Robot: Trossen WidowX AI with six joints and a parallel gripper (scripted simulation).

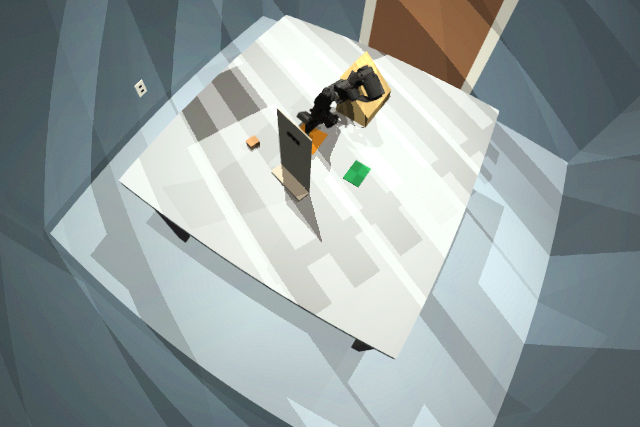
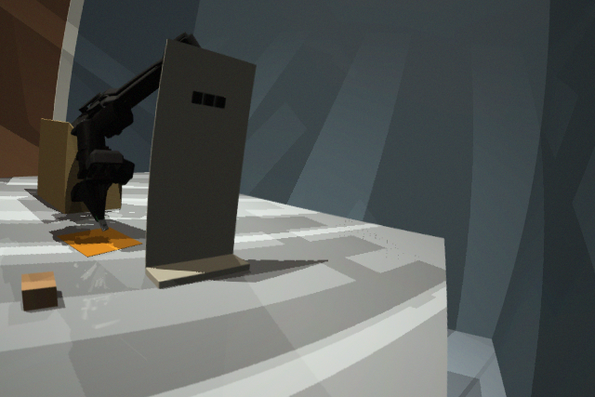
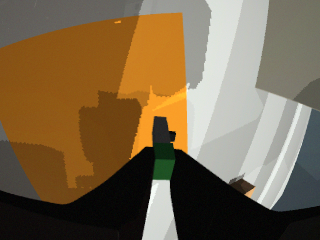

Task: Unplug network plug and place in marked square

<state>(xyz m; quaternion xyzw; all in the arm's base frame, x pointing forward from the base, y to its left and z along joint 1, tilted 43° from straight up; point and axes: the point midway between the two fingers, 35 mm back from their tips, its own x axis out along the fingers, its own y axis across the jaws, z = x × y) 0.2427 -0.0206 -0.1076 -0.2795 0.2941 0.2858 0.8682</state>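
Now: the orange square 40 mm below my gripper tip and 10 mm behind it. Round my gripper tip: grey panel: 200 mm ahead, 120 mm above, 40 mm to the left; then network plug: 10 mm ahead.
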